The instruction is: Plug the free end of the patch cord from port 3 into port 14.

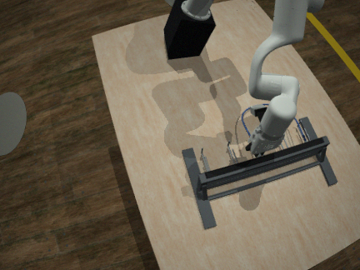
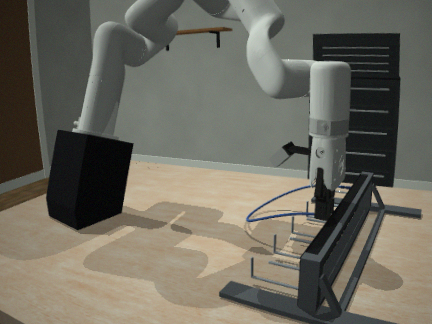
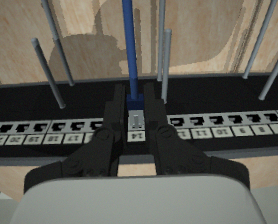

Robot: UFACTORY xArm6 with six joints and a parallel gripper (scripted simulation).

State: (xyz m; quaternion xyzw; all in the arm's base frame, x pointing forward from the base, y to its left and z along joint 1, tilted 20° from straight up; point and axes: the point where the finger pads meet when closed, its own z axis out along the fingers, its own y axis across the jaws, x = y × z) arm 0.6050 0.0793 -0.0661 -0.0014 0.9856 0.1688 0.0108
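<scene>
Now: hand 20 mm short of the plug and 10 mm above it.
</scene>
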